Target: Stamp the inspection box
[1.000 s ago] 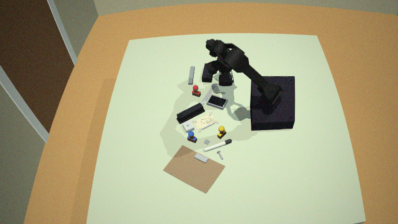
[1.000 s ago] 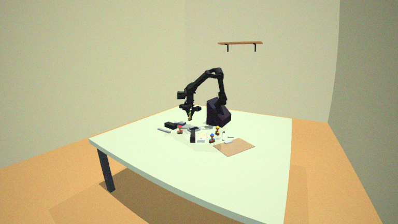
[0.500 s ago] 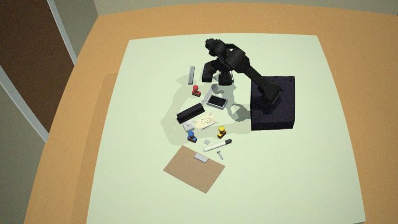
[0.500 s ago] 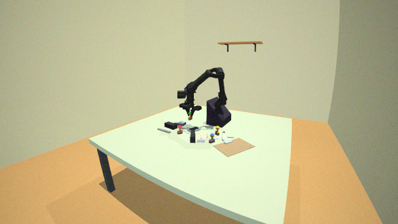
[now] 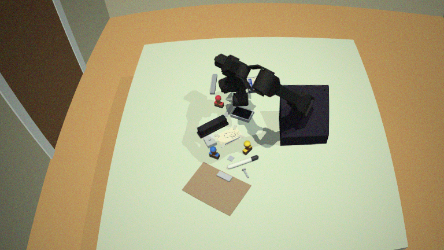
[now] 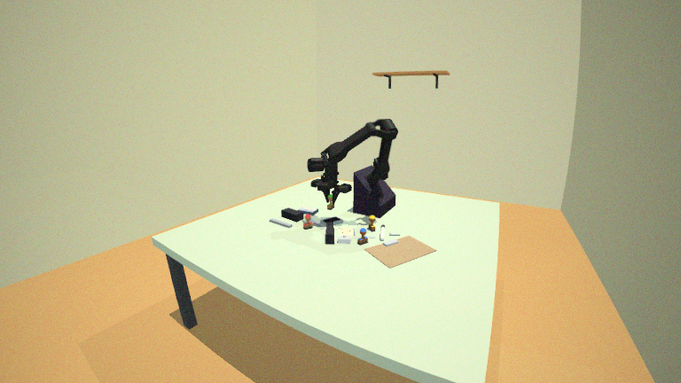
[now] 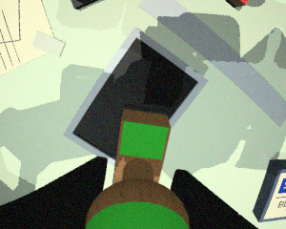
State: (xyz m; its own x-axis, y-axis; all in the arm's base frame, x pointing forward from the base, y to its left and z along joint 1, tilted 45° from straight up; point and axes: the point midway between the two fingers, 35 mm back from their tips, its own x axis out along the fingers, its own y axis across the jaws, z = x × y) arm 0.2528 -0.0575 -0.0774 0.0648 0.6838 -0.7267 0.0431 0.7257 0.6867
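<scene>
My gripper tip is now 9 cm above the ink pad. The rest, counted from my gripper tip: red stamp 10 cm ahead, 8 cm below, 6 cm to the right; then cream card 12 cm to the left, 10 cm below, 6 cm ahead; then green stamp right at my gripper tip.
</scene>
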